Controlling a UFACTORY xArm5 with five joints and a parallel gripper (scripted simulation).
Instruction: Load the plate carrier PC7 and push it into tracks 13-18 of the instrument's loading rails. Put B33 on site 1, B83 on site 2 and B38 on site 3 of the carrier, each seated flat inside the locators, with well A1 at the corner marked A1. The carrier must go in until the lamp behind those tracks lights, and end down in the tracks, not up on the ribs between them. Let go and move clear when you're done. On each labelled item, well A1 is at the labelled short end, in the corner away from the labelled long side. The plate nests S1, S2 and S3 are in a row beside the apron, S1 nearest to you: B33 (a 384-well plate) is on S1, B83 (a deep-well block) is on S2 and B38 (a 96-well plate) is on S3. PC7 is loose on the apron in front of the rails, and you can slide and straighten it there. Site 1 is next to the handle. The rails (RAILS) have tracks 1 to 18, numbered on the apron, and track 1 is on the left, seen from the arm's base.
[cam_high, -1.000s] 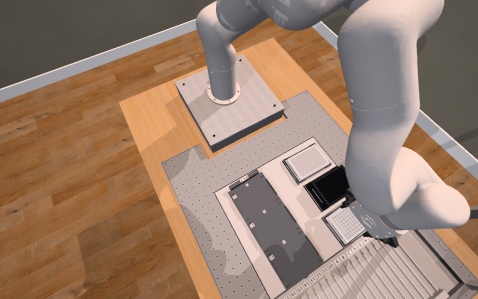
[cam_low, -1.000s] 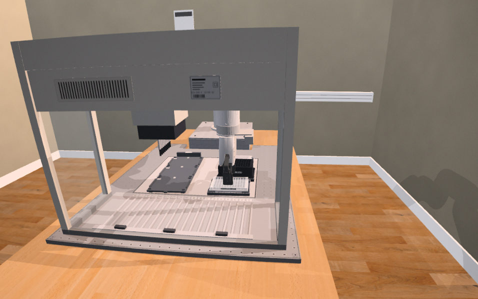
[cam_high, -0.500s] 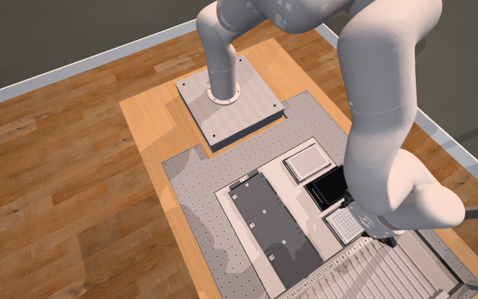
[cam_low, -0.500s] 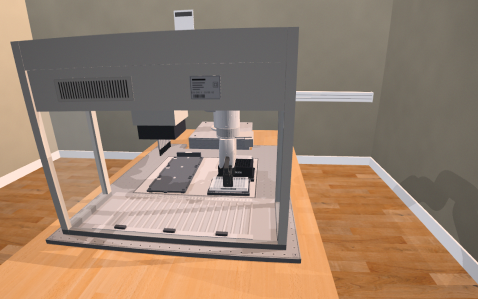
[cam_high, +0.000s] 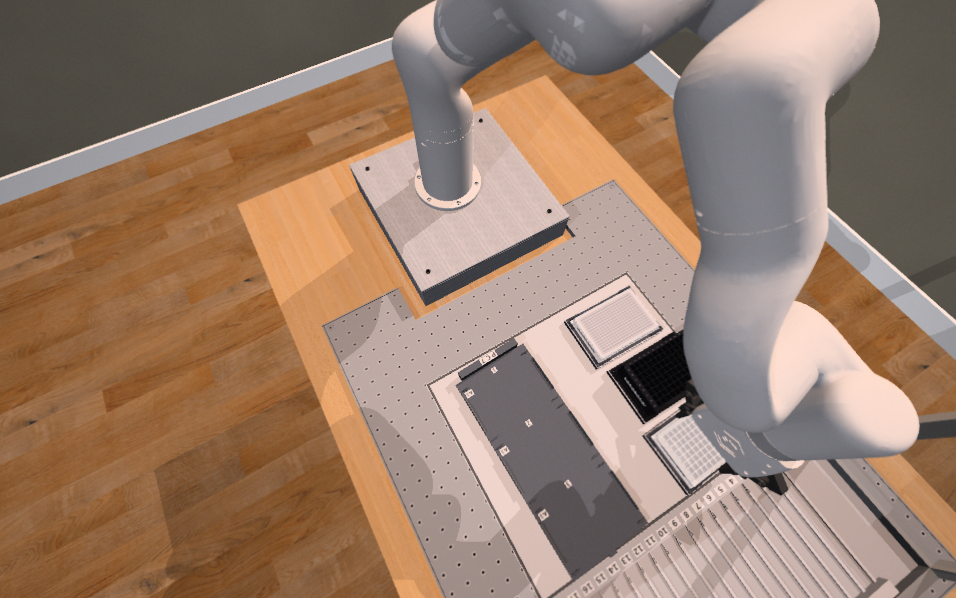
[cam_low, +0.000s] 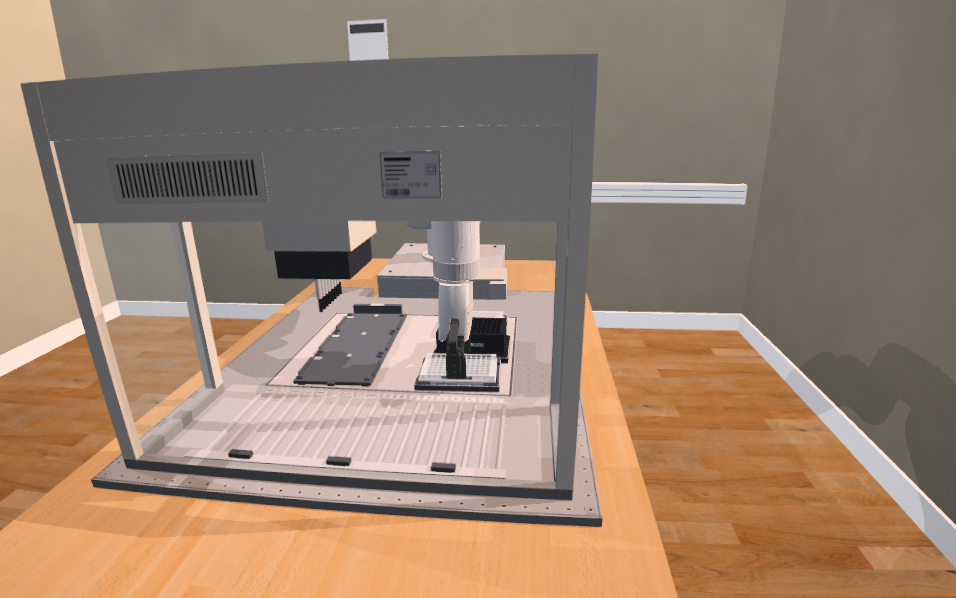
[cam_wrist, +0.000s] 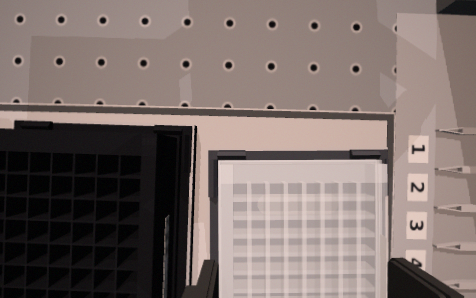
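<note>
My gripper is now 30 mm above the plate nest S3. Round my hand: plate carrier PC7 (80 mm behind, 230 mm to the right, 20 mm below); black deep-well block B83 (110 mm behind); plate nest S2 (110 mm behind, 30 mm below).
</note>
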